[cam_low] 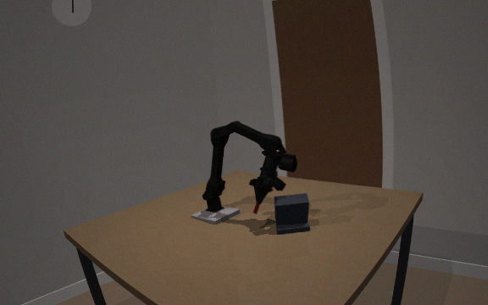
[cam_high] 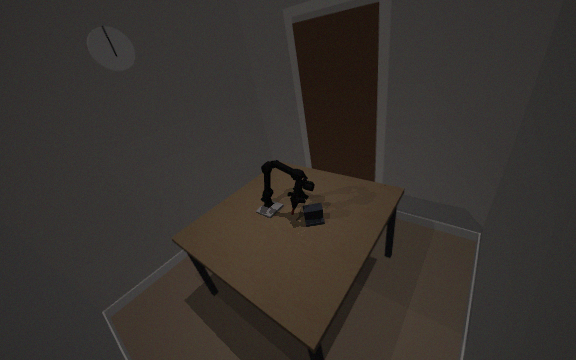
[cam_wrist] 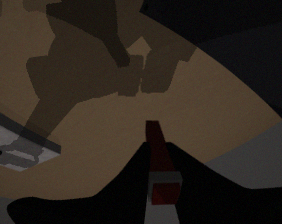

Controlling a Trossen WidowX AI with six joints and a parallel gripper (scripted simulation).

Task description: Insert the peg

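The dark sloped panel block lies 110 mm ahead of my gripper tip, 70 mm to the left of it and 30 mm below it. Also, from my gripper tip: red peg 10 mm to the left, 10 mm above.
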